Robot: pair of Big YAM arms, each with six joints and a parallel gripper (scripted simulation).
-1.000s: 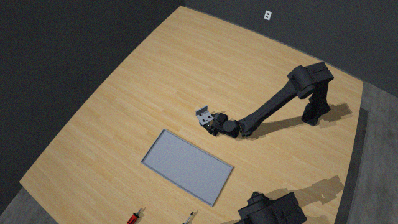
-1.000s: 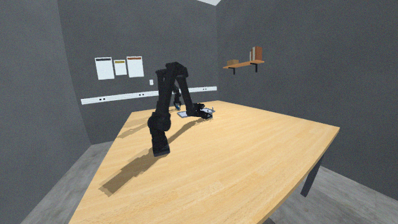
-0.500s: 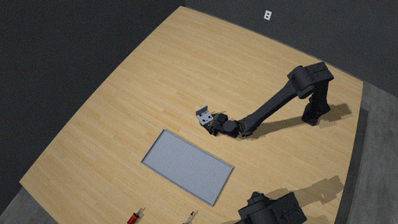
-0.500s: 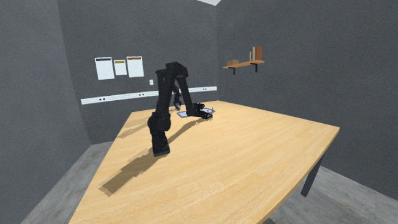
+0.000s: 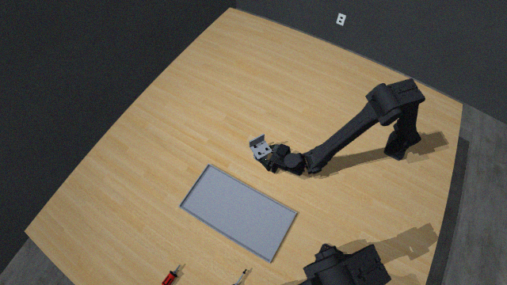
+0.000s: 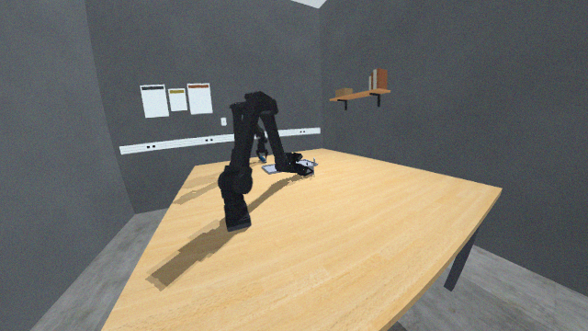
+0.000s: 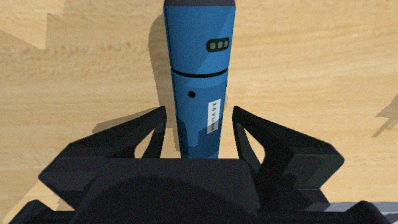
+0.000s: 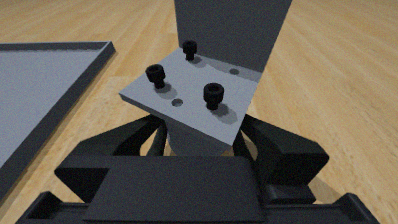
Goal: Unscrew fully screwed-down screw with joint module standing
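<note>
Now: the joint module 1 cm above my right hand. Also, from my right hand: grey bracket: 5 cm above; grey tray: 8 cm behind, 25 cm to the left, 2 cm below.
</note>
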